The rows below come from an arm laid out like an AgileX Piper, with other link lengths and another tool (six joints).
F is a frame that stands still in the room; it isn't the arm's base.
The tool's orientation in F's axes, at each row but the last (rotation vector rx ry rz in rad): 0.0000, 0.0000, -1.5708; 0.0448, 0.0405, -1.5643; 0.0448, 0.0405, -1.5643; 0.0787, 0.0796, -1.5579; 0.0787, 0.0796, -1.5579; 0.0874, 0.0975, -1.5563; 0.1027, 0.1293, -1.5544; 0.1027, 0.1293, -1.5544; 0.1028, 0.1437, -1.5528
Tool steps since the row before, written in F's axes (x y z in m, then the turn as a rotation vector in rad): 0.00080, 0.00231, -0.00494, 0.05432, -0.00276, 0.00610; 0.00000, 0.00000, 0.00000, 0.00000, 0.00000, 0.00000; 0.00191, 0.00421, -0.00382, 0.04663, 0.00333, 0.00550; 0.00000, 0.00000, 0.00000, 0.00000, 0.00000, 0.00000; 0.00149, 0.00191, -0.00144, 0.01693, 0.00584, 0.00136; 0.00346, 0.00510, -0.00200, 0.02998, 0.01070, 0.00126; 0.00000, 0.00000, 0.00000, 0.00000, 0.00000, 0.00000; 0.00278, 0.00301, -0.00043, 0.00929, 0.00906, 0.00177; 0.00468, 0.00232, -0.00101, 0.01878, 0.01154, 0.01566
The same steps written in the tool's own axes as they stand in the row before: -0.00231, 0.00080, -0.00494, 0.00276, 0.05432, 0.00610; 0.00000, 0.00000, 0.00000, 0.00000, 0.00000, 0.00000; -0.00398, 0.00192, -0.00405, -0.00334, 0.04666, 0.00519; 0.00000, 0.00000, 0.00000, 0.00000, 0.00000, 0.00000; -0.00174, 0.00151, -0.00162, -0.00575, 0.01700, 0.00078; -0.00479, 0.00354, -0.00256, -0.01041, 0.03011, 0.00021; 0.00000, 0.00000, 0.00000, 0.00000, 0.00000, 0.00000; -0.00288, 0.00283, -0.00082, -0.00911, 0.00939, 0.00058; -0.00208, 0.00474, -0.00123, -0.01362, 0.01857, 0.01417
